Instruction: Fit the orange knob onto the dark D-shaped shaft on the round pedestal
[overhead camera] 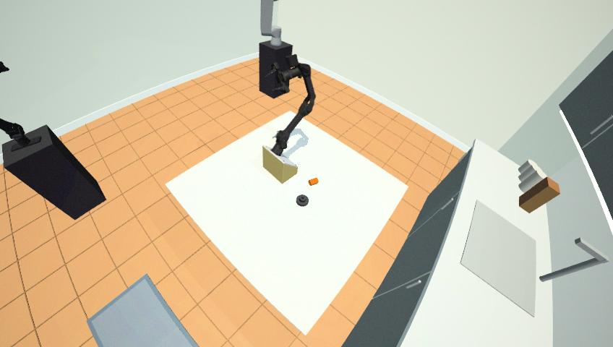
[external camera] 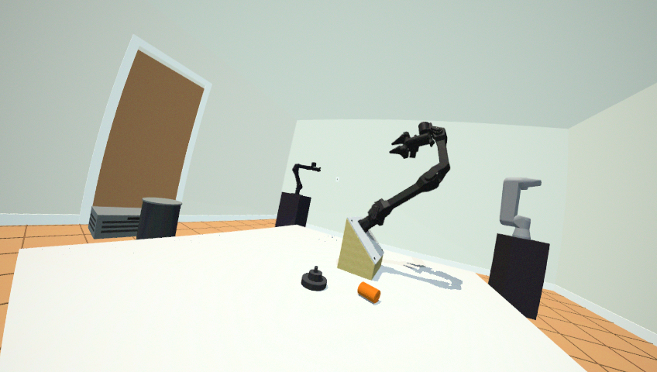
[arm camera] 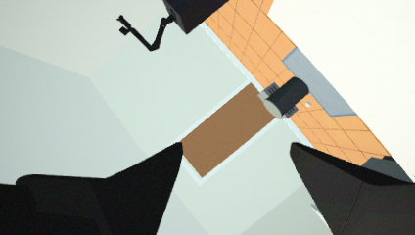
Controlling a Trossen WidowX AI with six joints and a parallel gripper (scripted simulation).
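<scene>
The orange knob lies 60 cm below my gripper tip, 41 cm ahead of it and 6 cm to the left of it. Also, from my gripper tip: dark round pedestal (59 cm below, 45 cm ahead, 11 cm to the right).
</scene>
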